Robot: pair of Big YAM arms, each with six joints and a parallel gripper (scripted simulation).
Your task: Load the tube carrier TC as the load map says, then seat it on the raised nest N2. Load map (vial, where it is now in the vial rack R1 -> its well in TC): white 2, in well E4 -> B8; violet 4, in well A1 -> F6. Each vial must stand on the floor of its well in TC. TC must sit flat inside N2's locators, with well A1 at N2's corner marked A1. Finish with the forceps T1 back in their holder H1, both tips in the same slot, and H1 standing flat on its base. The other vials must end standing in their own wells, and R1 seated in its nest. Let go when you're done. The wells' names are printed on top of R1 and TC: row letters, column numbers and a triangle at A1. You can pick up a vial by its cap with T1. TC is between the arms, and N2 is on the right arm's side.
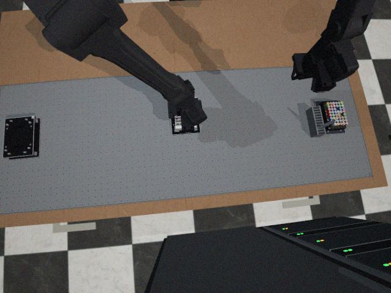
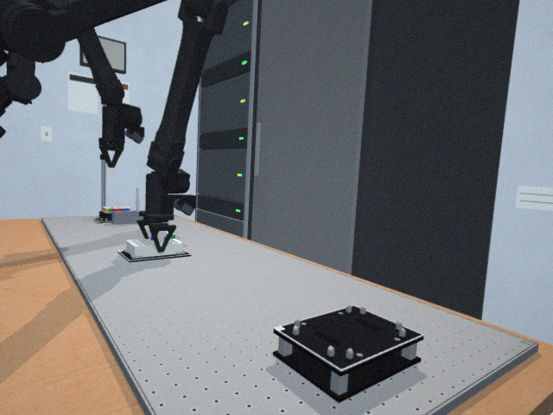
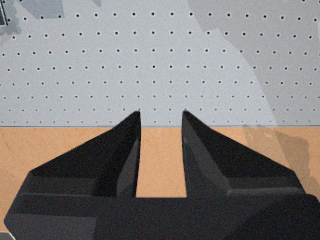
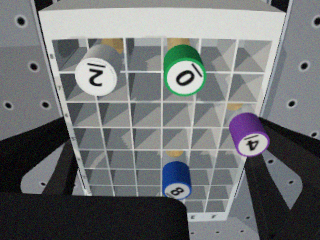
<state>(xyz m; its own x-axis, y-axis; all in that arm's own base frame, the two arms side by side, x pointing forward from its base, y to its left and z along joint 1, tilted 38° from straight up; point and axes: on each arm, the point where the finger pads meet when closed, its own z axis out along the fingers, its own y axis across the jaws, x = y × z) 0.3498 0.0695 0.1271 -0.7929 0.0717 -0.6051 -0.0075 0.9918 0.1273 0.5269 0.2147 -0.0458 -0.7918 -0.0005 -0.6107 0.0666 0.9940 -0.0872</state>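
My right gripper is now right at the tube carrier TC. Also, from my right hand: raised nest N2: 50 mm ahead, 670 mm to the right, 10 mm above; grey holder H1: 70 mm ahead, 570 mm to the left, 10 mm below.
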